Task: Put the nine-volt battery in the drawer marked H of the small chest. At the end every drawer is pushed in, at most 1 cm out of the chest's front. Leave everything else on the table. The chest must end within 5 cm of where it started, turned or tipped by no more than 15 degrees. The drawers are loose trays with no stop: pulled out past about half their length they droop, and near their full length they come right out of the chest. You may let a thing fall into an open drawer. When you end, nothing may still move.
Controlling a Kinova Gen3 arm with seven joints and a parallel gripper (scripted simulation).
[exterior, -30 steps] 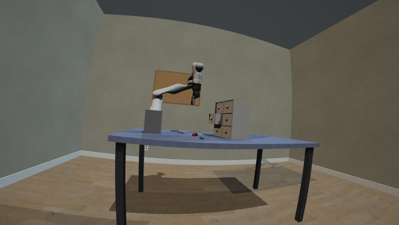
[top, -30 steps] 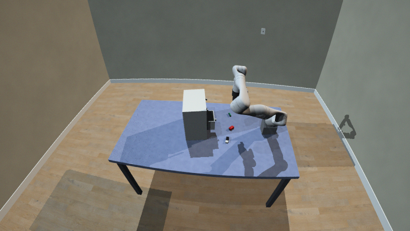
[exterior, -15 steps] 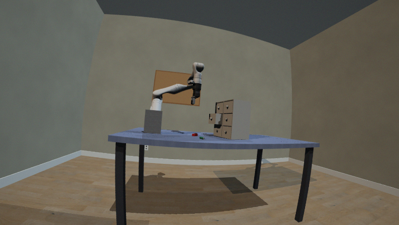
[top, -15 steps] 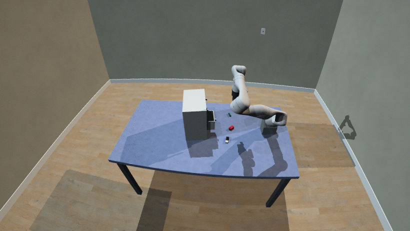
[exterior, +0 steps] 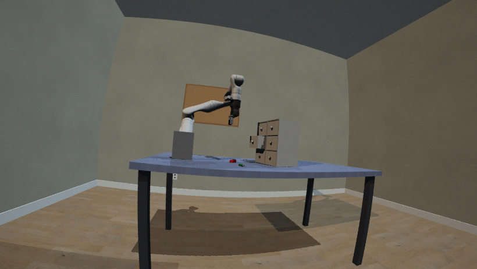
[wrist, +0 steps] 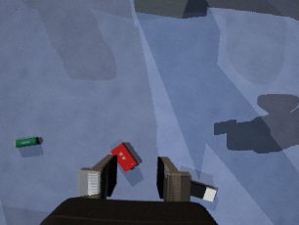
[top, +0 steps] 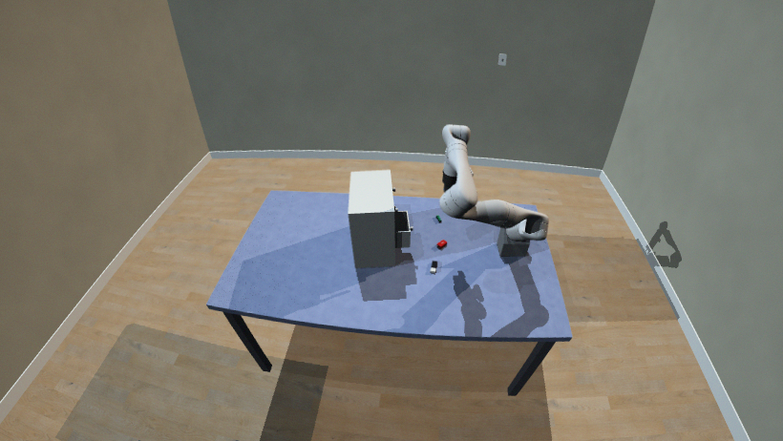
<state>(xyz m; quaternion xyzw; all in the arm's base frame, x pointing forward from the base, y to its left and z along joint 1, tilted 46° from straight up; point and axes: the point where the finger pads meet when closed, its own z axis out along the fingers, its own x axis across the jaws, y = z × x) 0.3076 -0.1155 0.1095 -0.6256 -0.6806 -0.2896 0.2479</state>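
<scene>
The nine-volt battery is 40 mm ahead of my hand, 20 mm to the right of it and 280 mm below it.
</scene>
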